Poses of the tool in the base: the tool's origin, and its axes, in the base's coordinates. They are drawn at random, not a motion.
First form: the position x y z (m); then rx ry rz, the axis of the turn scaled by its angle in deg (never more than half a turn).
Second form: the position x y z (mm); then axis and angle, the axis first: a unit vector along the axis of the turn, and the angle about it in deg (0 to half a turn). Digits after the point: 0 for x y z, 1 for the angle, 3 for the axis.
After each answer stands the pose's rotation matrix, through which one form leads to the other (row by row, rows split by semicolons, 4 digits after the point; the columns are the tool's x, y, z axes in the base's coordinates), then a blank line. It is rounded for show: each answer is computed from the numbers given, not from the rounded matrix.
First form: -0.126 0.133 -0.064 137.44 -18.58 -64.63
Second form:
-126 133 -64 0.898 -0.121 -0.422 153.0
0.6347 -0.0146 -0.7726; -0.3980 -0.8632 -0.3107; -0.6624 0.5047 -0.5537

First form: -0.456 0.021 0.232 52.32 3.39 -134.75
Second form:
-456 21 232 0.362 0.023 -0.932 144.6
-0.5774 0.5554 -0.5985; -0.5246 -0.8140 -0.2493; -0.6257 0.1700 0.7614

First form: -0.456 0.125 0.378 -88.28 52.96 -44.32
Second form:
-456 125 378 -0.788 0.473 -0.395 112.1
0.4777 -0.1457 0.8664; -0.8785 -0.0687 0.4728; -0.0093 -0.9869 -0.1608

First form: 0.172 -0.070 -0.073 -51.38 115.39 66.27
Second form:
172 -70 -73 -0.360 0.809 0.465 142.6
-0.5620 -0.8049 0.1905; -0.2411 0.3797 0.8931; -0.7912 0.4560 -0.4074

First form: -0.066 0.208 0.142 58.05 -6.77 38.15
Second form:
-66 208 142 0.832 -0.097 0.547 69.8
0.7983 -0.5658 0.2066; 0.4602 0.3516 -0.8153; 0.3886 0.7458 0.5410

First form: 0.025 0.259 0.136 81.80 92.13 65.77
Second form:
25 259 136 0.586 0.660 0.471 139.7
-0.1577 0.3760 0.9131; 0.9857 0.0046 0.1683; 0.0590 0.9266 -0.3714

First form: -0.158 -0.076 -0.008 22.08 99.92 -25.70
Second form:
-158 -76 -8 0.209 0.947 -0.244 105.5
-0.2119 0.4859 0.8479; 0.0165 0.8693 -0.4940; -0.9772 -0.0907 -0.1922

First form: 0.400 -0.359 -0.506 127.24 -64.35 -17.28
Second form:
400 -359 -506 0.886 -0.448 -0.120 143.6
0.6115 -0.6451 -0.4581; -0.7878 -0.4428 -0.4280; 0.0733 0.6226 -0.7791

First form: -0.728 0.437 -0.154 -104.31 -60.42 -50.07
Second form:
-728 437 -154 -0.799 -0.463 -0.384 130.5
0.4037 0.9018 0.1539; 0.3187 -0.2964 0.9003; 0.8576 -0.3144 -0.4071

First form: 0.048 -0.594 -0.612 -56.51 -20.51 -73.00
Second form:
48 -594 -612 -0.598 -0.217 -0.772 94.6
0.3059 0.9094 0.2818; -0.6296 -0.0289 0.7764; 0.7142 -0.4149 0.5637

